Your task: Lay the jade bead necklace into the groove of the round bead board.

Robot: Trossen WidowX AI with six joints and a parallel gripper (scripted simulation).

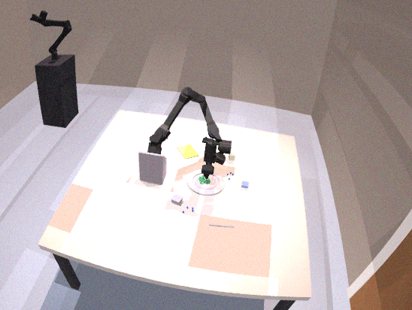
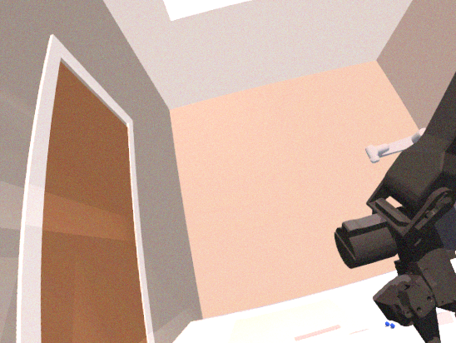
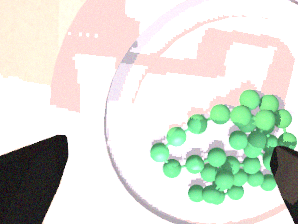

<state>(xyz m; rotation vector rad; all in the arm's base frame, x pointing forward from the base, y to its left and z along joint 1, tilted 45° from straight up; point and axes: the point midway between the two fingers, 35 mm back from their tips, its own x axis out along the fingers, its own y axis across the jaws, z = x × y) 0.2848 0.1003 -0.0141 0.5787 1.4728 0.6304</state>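
Right now the round white bead board is 40 mm to the right of my gripper tip and 30 mm below it. Also, from my gripper tip: yellow sheet 140 mm behind, 210 mm to the left, 30 mm below; blue block 210 mm ahead, 10 mm to the right, 30 mm below; cream block 120 mm ahead, 210 mm to the left, 20 mm below.
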